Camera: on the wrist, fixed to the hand. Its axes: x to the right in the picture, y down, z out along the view.
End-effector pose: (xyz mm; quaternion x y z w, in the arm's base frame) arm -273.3 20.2 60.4 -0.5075 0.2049 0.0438 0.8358
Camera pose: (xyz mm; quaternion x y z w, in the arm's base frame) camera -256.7 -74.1 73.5 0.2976 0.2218 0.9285 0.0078
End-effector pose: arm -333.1 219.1 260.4 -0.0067 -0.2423 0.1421 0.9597
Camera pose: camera -264.1 171.0 212.8 0.1176 0.2576 -0.9222 0.2633
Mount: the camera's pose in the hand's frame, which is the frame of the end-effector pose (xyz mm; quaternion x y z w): 22.8 -60.9 -71.5 -0.0722 0.3005 -0.9493 0.0584
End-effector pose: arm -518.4 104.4 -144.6 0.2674 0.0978 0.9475 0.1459
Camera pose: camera -561.6 161.4 -209.6 -0.3724 0.2350 0.0042 0.8978
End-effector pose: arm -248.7 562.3 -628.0 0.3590 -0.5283 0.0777 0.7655
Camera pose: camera -154.7 557.1 -649.9 0.4438 0.5343 -0.6524 0.3031
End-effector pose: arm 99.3 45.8 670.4 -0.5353 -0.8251 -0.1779 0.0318
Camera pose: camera 25.3 20.1 727.0 0.8031 -0.5339 -0.2610 0.0423
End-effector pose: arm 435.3 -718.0 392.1 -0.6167 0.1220 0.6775 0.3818
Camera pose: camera 530.2 -713.8 374.5 -0.3830 -0.5125 -0.4994 0.5842
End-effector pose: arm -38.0 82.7 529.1 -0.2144 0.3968 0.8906 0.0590
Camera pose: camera -17.8 70.2 435.4 -0.6610 -0.2269 -0.0398 0.7141
